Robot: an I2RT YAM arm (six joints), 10 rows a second.
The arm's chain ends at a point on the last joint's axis. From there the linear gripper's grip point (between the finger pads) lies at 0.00 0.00 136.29 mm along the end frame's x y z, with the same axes.
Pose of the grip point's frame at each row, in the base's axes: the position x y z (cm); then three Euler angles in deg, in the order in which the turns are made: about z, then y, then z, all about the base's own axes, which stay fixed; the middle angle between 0 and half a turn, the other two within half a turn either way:
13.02 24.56 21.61 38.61 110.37 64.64
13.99 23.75 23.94 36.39 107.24 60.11
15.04 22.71 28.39 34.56 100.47 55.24
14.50 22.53 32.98 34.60 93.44 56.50
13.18 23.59 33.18 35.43 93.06 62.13
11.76 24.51 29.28 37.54 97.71 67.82
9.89 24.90 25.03 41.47 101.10 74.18
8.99 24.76 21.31 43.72 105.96 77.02
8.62 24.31 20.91 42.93 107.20 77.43
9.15 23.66 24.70 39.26 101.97 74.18
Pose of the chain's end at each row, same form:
7.55 13.01 26.35 38.61 110.37 64.64
7.50 12.46 27.98 36.39 107.24 60.11
7.40 11.70 30.87 34.56 100.47 55.24
6.99 11.19 33.80 34.60 93.44 56.50
6.82 11.56 33.91 35.43 93.06 62.13
6.66 12.00 31.11 37.54 97.71 67.82
6.24 12.03 27.65 41.47 101.10 74.18
6.05 11.99 25.06 43.72 105.96 77.02
5.79 11.60 24.94 42.93 107.20 77.43
5.52 10.83 27.53 39.26 101.97 74.18

